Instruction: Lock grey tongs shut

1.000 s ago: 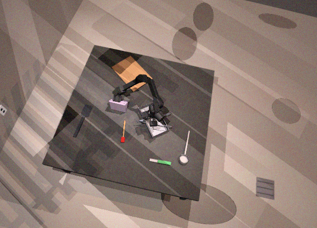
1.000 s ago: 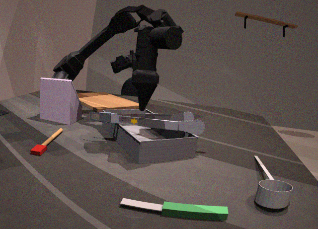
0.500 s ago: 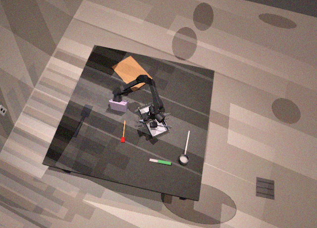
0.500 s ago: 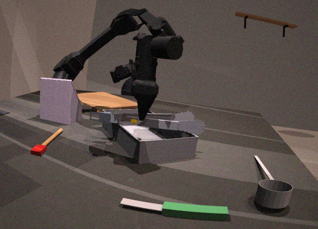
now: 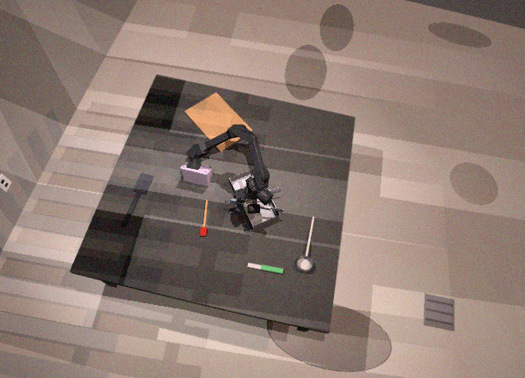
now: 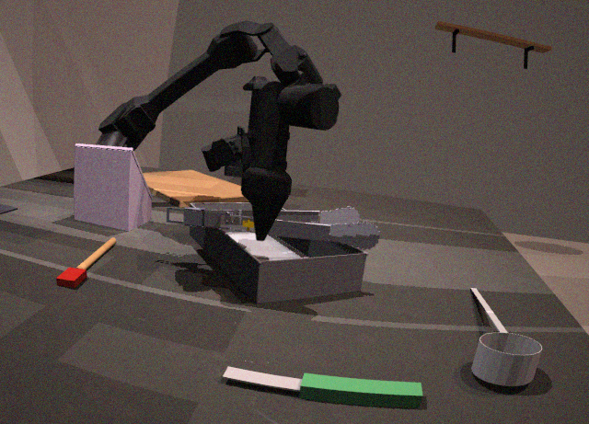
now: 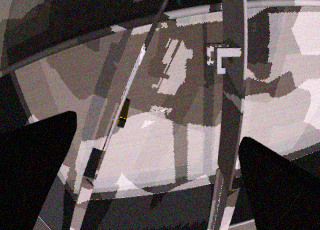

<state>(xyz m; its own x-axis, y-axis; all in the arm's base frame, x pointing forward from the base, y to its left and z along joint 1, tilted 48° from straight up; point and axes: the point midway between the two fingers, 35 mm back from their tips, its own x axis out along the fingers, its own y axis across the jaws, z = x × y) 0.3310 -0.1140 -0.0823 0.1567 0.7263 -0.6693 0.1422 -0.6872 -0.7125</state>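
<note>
My gripper tip is 10 mm short of the grey roasting tin, 30 mm to the right of it and 30 mm above it. The rest, counted from my gripper tip: red-headed spatula 240 mm behind, 120 mm to the right, 50 mm below; then wooden board 250 mm behind, 520 mm to the left, 50 mm below; then yellow part 10 mm behind, 20 mm to the right, 20 mm above.
</note>
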